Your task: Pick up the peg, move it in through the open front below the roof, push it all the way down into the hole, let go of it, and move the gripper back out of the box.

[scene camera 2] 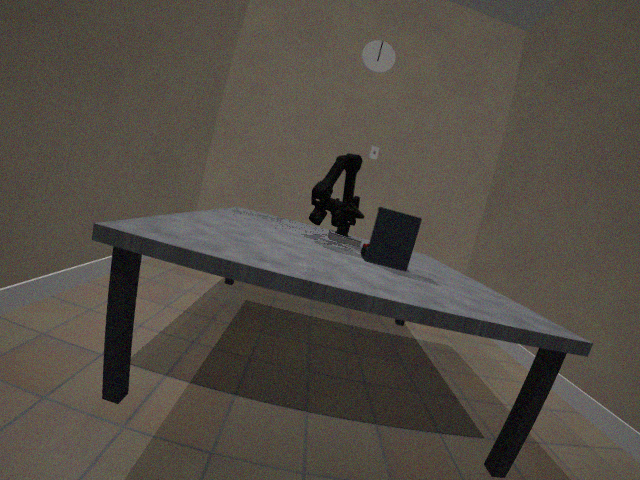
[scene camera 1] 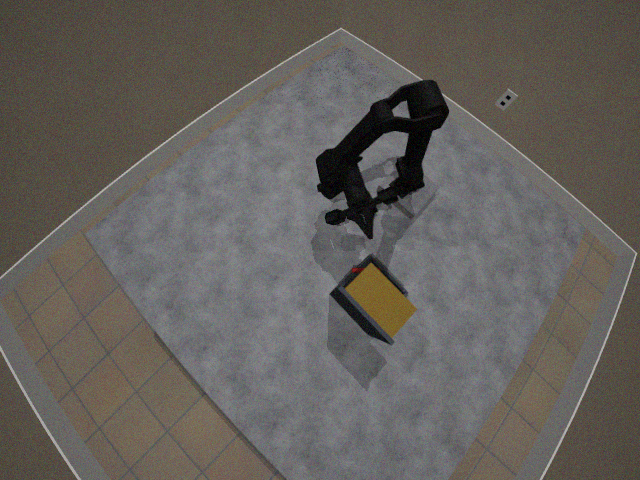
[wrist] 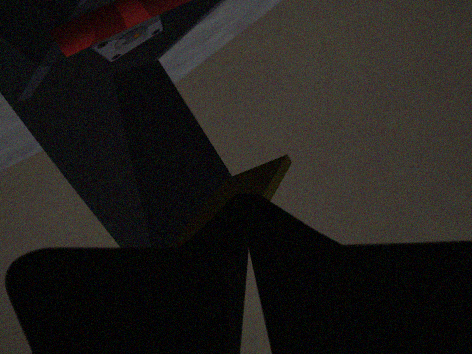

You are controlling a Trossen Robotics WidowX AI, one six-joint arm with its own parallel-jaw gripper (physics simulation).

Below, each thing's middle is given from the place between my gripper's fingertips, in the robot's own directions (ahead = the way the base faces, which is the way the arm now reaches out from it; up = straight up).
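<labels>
The dark box [scene camera 1: 374, 299] is here in the scene, and my hand is 110 mm to the right of the box, 60 mm short of it and 50 mm above it.
</labels>
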